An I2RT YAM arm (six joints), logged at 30 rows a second.
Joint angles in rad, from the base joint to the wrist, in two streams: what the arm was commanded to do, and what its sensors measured. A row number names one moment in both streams.
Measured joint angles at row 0:
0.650 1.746 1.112 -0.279 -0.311 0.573
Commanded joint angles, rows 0 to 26:
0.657 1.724 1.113 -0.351 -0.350 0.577
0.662 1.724 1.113 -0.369 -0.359 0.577
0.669 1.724 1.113 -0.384 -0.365 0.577
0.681 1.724 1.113 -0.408 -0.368 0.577
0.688 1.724 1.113 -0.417 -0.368 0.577
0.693 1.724 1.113 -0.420 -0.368 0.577
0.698 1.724 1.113 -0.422 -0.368 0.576
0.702 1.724 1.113 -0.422 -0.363 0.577
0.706 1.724 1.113 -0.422 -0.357 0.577
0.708 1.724 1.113 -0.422 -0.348 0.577
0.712 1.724 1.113 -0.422 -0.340 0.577
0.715 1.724 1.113 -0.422 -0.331 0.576
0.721 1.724 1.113 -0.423 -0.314 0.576
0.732 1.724 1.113 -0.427 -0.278 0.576
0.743 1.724 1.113 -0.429 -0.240 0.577
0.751 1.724 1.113 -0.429 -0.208 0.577
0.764 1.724 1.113 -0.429 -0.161 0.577
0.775 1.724 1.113 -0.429 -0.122 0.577
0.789 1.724 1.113 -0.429 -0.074 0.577
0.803 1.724 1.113 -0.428 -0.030 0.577
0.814 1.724 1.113 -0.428 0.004 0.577
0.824 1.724 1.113 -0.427 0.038 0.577
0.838 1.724 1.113 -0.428 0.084 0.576
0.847 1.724 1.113 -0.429 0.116 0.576
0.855 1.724 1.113 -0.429 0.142 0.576
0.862 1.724 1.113 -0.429 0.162 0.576
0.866 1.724 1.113 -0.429 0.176 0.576
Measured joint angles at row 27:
0.851 1.745 1.112 -0.432 0.028 0.576
